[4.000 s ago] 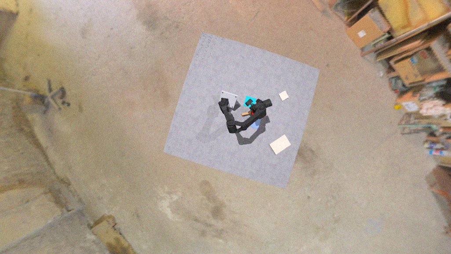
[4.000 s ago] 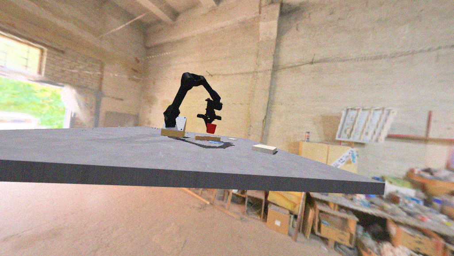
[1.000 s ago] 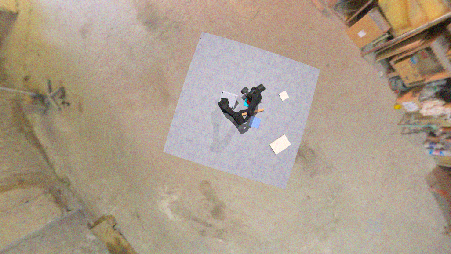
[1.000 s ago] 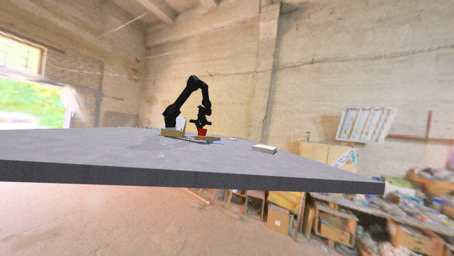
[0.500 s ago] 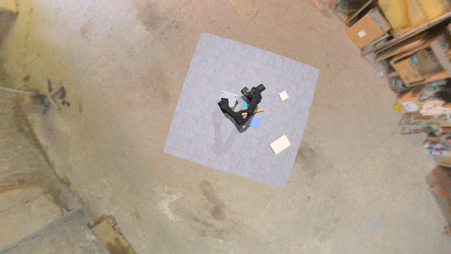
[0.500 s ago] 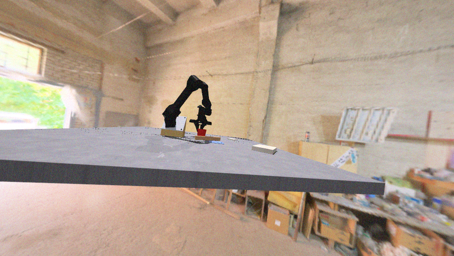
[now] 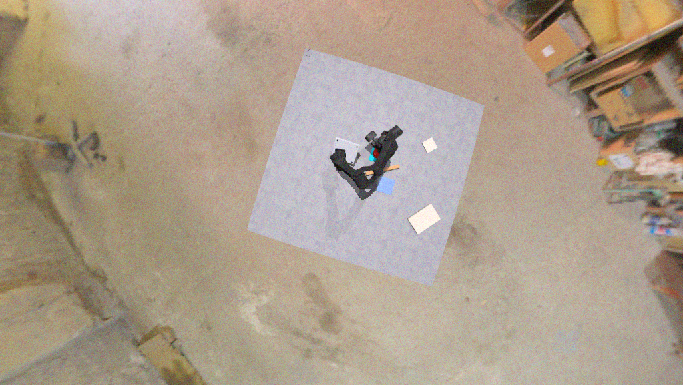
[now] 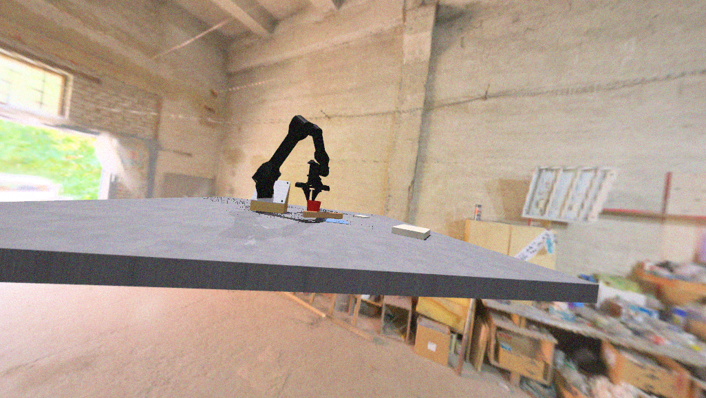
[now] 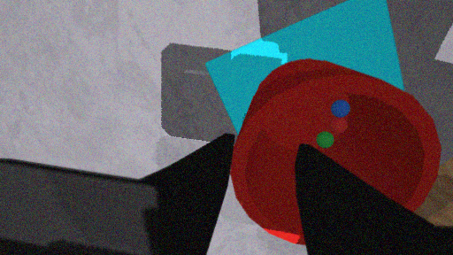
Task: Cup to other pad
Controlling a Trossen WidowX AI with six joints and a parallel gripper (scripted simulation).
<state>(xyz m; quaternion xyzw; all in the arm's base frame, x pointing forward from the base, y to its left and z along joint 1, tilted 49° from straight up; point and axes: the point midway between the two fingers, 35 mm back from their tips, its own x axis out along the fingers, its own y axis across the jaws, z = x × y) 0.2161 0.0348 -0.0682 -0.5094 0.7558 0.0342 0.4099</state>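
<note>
My gripper tip is now 20 mm short of the red cup, 20 mm to the left of it and 20 mm above it. From my gripper tip the other things lie so: blue marble (40 mm ahead, 20 mm to the right, 50 mm below); green marble (20 mm ahead, 30 mm to the right, 50 mm below); cyan pad (30 mm ahead, 20 mm to the right, 70 mm below).
</note>
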